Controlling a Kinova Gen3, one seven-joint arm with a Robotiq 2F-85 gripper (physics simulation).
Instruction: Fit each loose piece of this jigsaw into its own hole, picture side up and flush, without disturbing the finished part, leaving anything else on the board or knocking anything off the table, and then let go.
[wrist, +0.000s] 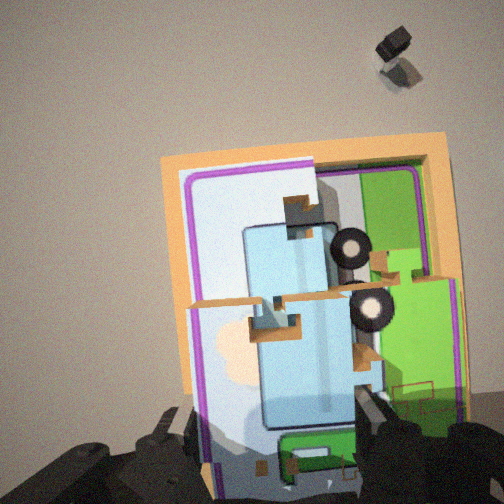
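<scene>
The jigsaw board (320, 150) has an orange frame and lies on the tan table. A white and purple piece (240, 210) fills its upper left. The upper right part (390, 210), grey and green with a wheel, sits lower. A large piece (310, 350) with a light blue body, a wheel and green ground covers the lower half. It stands nearer the camera, with its orange side edges showing along its top. My gripper (272, 430) has a dark finger at each side of this piece's near end and looks shut on it. The board beneath is mostly hidden.
A small dark block (393, 45) lies on the table beyond the board's far right corner, with its shadow beside it.
</scene>
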